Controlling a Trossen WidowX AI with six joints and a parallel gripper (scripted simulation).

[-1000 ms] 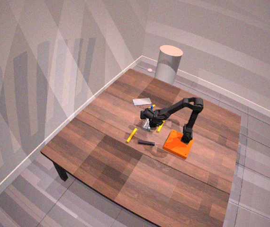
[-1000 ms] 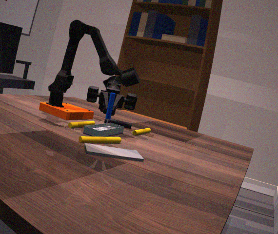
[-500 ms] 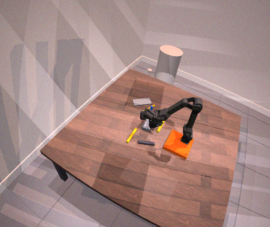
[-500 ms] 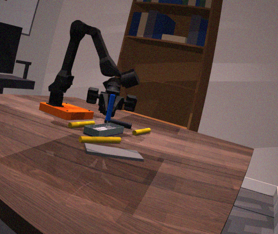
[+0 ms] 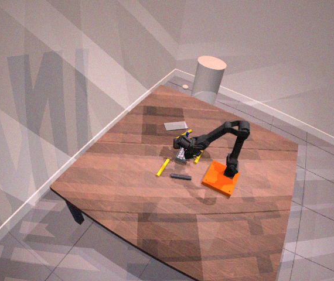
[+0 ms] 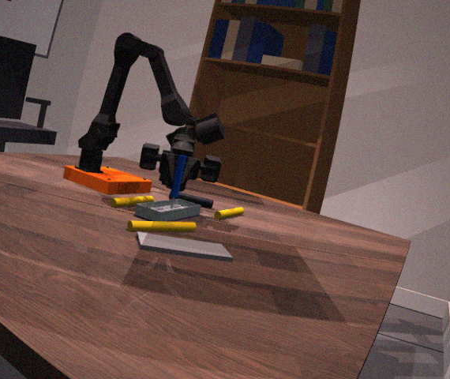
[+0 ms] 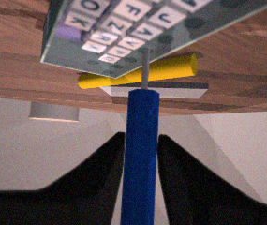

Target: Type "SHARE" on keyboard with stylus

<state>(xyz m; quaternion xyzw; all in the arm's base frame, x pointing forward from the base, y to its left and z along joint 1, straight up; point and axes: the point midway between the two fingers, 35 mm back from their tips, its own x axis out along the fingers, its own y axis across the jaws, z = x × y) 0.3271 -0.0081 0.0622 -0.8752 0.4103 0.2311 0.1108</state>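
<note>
My gripper tip is now 90 mm to the left of the yellow cylinder, 70 mm above it and 60 mm short of it. From my gripper tip the other things lie so: flat grey slab 150 mm ahead, 140 mm to the right, 70 mm below; then blue stylus 10 mm below; then thin grey tip 50 mm below.
</note>
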